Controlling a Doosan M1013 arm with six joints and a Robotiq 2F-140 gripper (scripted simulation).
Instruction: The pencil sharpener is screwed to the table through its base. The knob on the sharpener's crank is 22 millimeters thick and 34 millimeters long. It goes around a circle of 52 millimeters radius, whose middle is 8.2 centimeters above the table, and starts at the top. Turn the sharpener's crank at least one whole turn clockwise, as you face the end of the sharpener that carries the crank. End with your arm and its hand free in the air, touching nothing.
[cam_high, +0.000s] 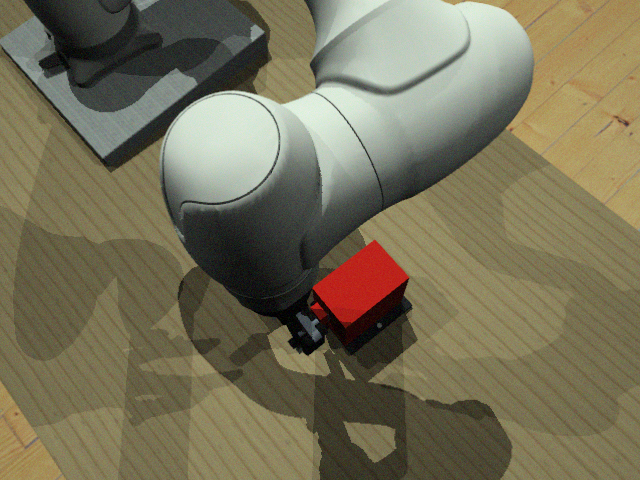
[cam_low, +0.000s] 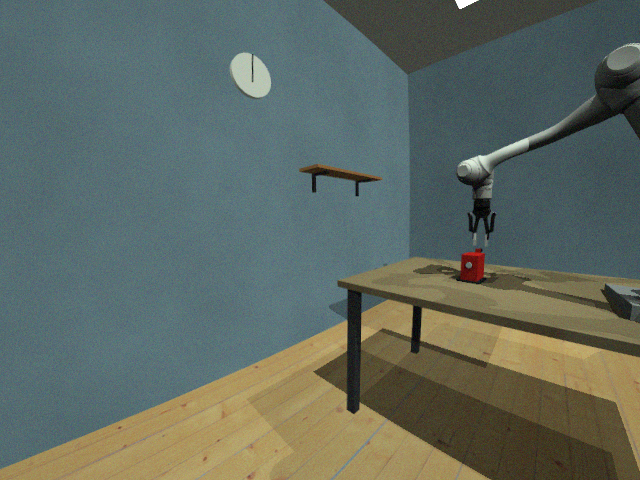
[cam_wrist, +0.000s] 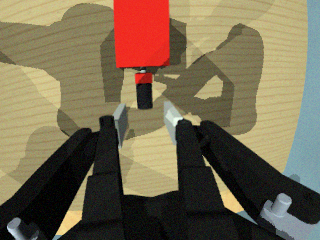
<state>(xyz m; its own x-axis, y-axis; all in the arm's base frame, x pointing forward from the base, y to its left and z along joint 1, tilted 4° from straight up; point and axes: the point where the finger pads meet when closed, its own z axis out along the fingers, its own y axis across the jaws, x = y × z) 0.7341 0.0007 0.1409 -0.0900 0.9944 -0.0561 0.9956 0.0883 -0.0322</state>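
The crank knob is 20 mm to the left of my hand and 60 mm below it. From my hand the other things lie so: sharpener crank 20 mm to the left, 60 mm below.
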